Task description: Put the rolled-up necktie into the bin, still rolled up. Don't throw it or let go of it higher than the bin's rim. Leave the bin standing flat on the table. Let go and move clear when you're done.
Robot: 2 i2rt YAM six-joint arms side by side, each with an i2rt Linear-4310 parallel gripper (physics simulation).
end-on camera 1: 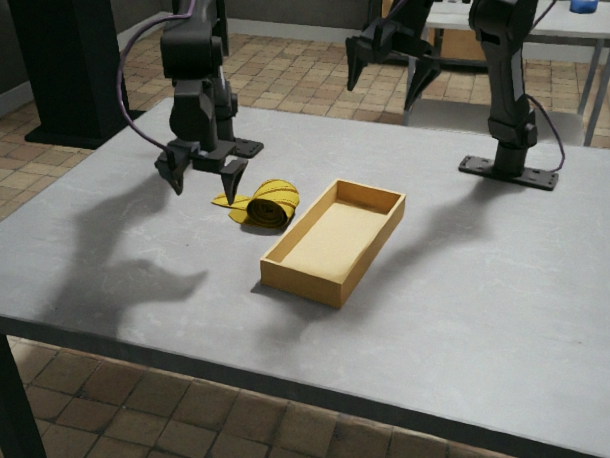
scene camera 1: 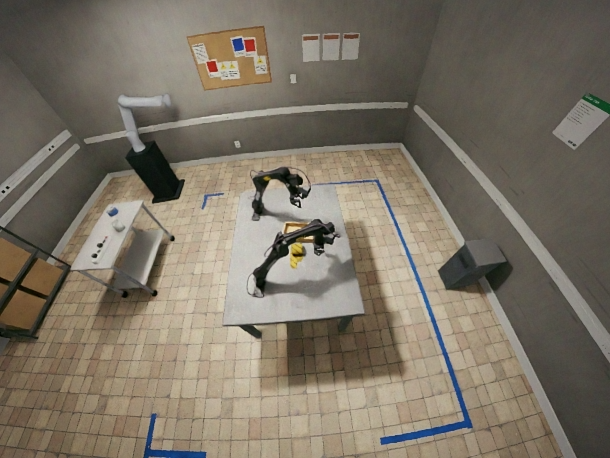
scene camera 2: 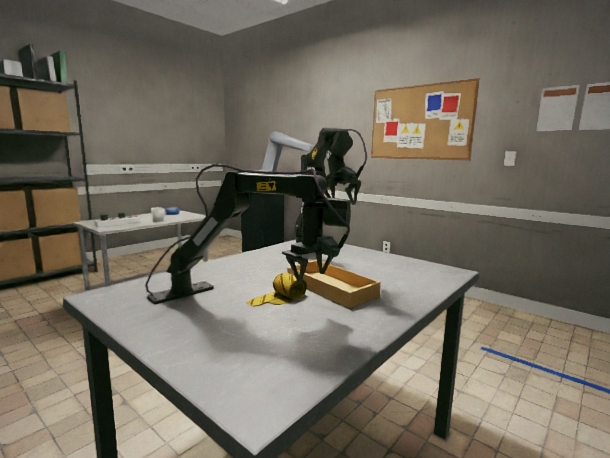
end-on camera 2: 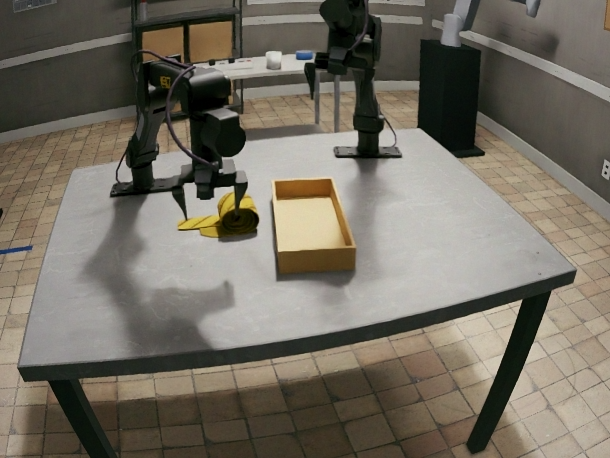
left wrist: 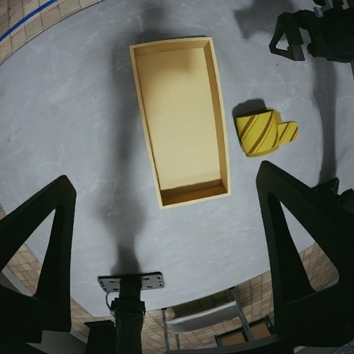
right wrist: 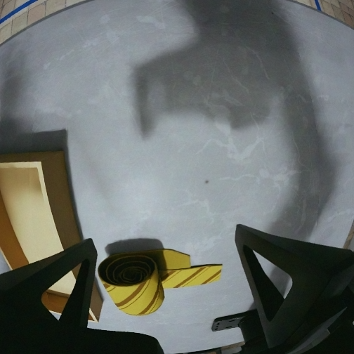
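Note:
A yellow striped necktie (scene camera 1: 296, 250) (scene camera 2: 288, 286) (end-on camera 1: 278, 198) (end-on camera 2: 240, 202) (left wrist: 259, 131) (right wrist: 135, 295) lies rolled up on the table, with its loose tail flat beside the roll. The bin is a shallow tan open box (scene camera 2: 345, 295) (end-on camera 1: 302, 286) (end-on camera 2: 316, 261) (left wrist: 226, 150) (right wrist: 66, 200), flat on the table beside the roll, with a bare bottom. My right gripper (scene camera 2: 311, 276) (end-on camera 1: 205, 197) (end-on camera 2: 211, 217) (right wrist: 163, 241) is open, fingers down, low over the necktie and its tail; nothing is held. My left gripper (end-on camera 1: 378, 99) (left wrist: 159, 176) is open and empty, high up behind the bin in the end-on views.
The grey table (scene camera 1: 295, 310) (scene camera 2: 225, 375) (end-on camera 1: 440, 350) (end-on camera 2: 425, 280) carries both arm bases. A white cart (scene camera 1: 107, 230) (scene camera 2: 140, 222) and a pedestal with a pale arm (scene camera 1: 155, 170) (end-on camera 2: 447, 95) stand away from the table. A dark grey box (scene camera 1: 467, 267) stands on the floor.

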